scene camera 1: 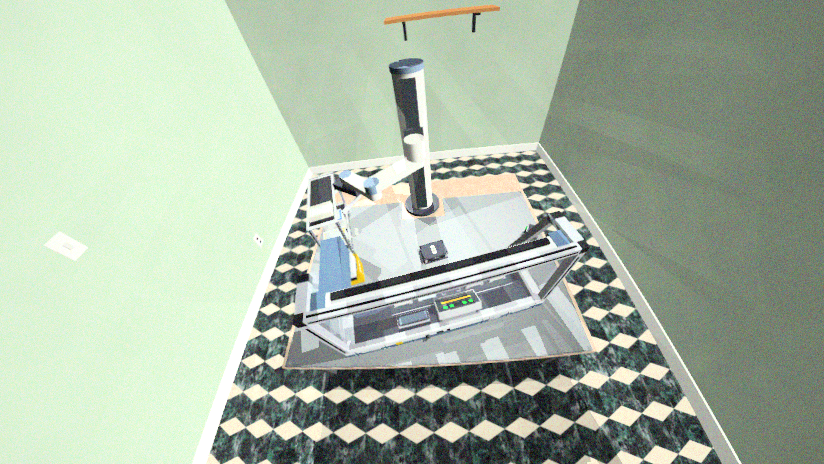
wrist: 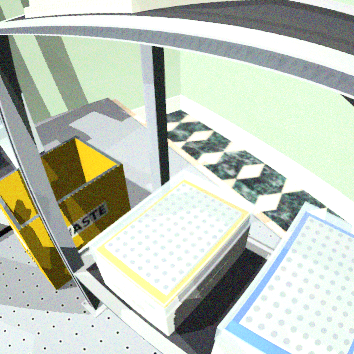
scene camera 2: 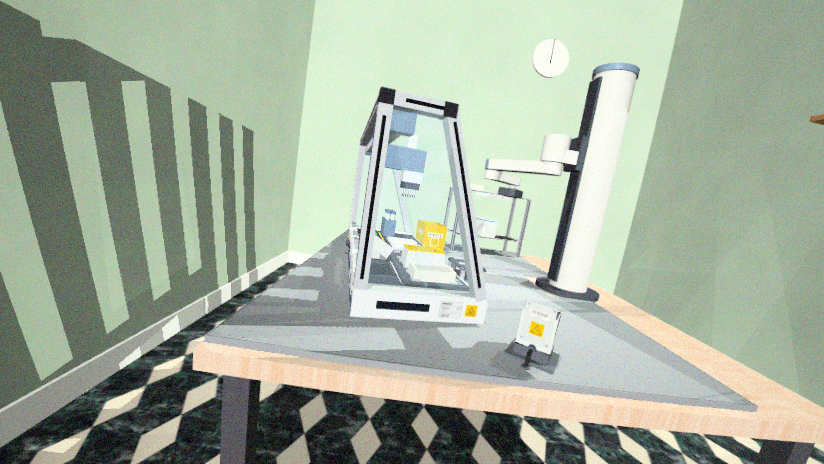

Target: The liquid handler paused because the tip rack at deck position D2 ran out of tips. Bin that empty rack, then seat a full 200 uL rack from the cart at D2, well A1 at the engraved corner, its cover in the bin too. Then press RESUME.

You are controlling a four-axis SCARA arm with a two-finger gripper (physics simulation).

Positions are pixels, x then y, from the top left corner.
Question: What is my gripper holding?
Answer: Nothing.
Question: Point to a yellow waste bin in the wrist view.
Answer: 89,186
